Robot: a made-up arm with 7 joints. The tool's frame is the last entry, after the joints.
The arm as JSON. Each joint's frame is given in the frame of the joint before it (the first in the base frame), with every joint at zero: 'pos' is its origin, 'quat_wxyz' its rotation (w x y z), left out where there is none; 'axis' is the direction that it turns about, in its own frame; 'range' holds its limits. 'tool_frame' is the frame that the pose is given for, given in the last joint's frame.
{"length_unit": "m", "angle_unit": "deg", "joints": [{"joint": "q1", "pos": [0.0, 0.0, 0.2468], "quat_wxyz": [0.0, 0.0, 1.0, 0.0], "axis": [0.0, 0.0, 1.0], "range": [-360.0, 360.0]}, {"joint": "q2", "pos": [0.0, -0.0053, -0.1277], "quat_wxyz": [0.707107, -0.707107, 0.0, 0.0], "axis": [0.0, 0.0, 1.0], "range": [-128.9, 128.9]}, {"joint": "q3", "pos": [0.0, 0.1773, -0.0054], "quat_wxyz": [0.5, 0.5, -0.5, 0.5], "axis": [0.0, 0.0, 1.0], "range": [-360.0, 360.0]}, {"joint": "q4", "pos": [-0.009, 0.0, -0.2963], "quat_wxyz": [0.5, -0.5, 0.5, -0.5], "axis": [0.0, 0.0, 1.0], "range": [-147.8, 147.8]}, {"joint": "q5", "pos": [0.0, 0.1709, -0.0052], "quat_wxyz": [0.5, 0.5, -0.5, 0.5], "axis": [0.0, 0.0, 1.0], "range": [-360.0, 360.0]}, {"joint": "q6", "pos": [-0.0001, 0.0, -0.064], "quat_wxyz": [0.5, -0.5, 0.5, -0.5], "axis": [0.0, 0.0, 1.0], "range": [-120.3, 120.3]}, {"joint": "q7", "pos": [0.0, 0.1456, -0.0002], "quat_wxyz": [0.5, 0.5, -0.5, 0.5], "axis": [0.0, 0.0, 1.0], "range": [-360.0, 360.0]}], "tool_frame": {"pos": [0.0, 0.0, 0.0], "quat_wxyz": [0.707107, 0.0, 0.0, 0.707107]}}
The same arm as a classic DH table. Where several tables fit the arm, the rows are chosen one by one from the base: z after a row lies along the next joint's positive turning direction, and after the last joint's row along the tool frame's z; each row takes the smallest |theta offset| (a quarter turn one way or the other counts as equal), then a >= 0, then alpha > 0; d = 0 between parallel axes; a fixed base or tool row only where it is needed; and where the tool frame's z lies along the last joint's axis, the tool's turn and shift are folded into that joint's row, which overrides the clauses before.
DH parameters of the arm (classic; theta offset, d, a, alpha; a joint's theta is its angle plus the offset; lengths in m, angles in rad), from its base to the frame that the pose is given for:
base (fixed): 0.0000 0.0000 0.0000 3.1416
q1: 0.0000 -0.3745 0.0000 1.5708
q2: 0.0000 -0.0107 0.0000 -1.5708
q3: 0.0000 -0.4736 0.0000 1.5708
q4: 0.0000 -0.0142 0.0000 -1.5708
q5: 0.0000 -0.2349 0.0000 1.5708
q6: 0.0000 -0.0003 0.0000 -1.5708
q7: 0.0000 -0.1456 0.0000 0.0000
Joint limits (rad, base to tool): -6.2832..6.2832 -2.2497..2.2497 -6.2832..6.2832 -2.5796..2.5796 -6.2832..6.2832 -2.0996..2.0996 -6.2832..6.2832

